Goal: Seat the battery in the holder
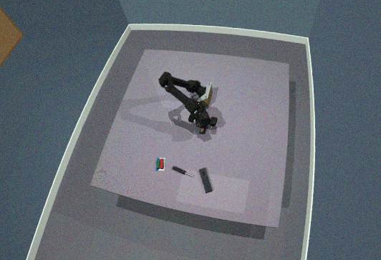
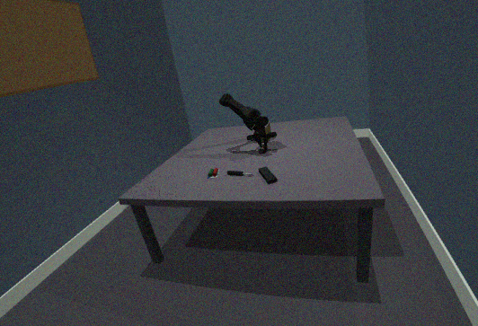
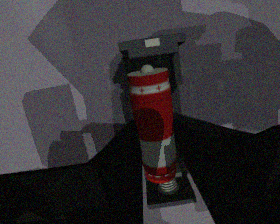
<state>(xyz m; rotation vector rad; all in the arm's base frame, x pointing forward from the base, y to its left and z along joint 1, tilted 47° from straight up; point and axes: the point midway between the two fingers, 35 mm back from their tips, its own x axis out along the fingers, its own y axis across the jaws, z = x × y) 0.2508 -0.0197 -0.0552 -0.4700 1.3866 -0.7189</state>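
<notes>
My gripper tip is 1 cm below the white battery. The rest, counted from my gripper tip: screwdriver: 33 cm ahead, 10 cm to the right.
</notes>
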